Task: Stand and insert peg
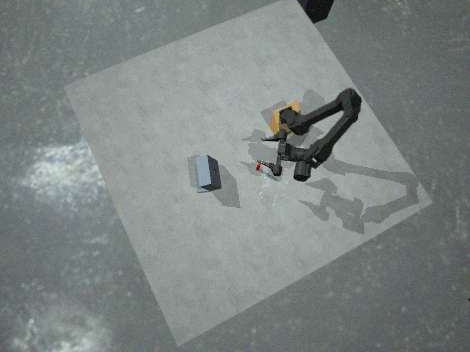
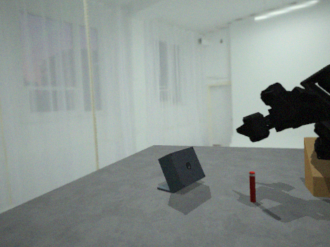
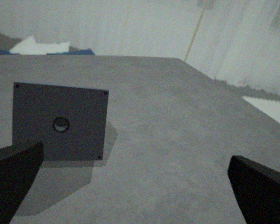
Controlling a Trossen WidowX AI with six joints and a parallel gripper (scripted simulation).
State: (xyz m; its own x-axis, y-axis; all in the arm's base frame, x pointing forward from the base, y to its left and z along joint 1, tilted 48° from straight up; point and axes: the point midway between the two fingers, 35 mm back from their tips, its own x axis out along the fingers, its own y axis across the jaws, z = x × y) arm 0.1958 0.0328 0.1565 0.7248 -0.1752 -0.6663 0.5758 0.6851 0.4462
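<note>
Right now my gripper tip is 1 cm past the red peg, 2 cm to the right of it and 15 cm above it. Also, from my gripper tip: sloped dark panel (21 cm ahead, 4 cm to the right, 14 cm below).
</note>
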